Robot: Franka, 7 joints.
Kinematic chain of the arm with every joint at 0, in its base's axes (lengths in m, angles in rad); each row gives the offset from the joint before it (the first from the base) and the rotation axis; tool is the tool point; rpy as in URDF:
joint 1: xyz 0 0 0.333 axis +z
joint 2: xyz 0 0 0 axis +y
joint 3: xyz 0 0 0.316 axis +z
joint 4: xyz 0.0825 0 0 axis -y
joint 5: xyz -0.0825 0 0.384 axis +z
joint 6: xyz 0 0 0 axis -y
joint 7: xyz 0.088 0 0 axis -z
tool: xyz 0 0 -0.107 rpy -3.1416 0 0
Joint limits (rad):
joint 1: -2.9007..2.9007
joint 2: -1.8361..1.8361
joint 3: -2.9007..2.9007
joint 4: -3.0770..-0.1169
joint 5: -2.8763..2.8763
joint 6: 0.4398..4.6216
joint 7: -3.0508..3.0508
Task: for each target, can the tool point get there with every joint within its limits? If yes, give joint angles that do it. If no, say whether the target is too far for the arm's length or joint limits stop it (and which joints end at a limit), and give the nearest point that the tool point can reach.
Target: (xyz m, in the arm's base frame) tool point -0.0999 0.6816 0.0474
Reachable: yes | joints -1.9362 -1.5561 -2.0697 -0.9247 2.2049 3.5132 1.2692
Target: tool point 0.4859 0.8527 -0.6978
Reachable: no: too far | nearest point 0.3051 0.5354 -0.2435 | short by 0.583 m
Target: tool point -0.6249 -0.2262 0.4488
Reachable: yes | joints -2.2320 0.6982 -1.0033 -1.2793 0.9961 1.2141 1.5182
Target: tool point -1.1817 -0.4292 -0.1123
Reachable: no: too far | nearest point -0.7601 -0.2761 0.0466 | short by 0.476 m
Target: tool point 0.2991 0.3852 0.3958
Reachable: yes | joints 0.9133 0.2410 0.2928 -2.0632 1.8355 4.0575 1.4416
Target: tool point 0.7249 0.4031 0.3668
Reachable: yes | joints -2.3305 -1.5130 1.4287 -0.6960 -0.4432 3.3658 0.8715
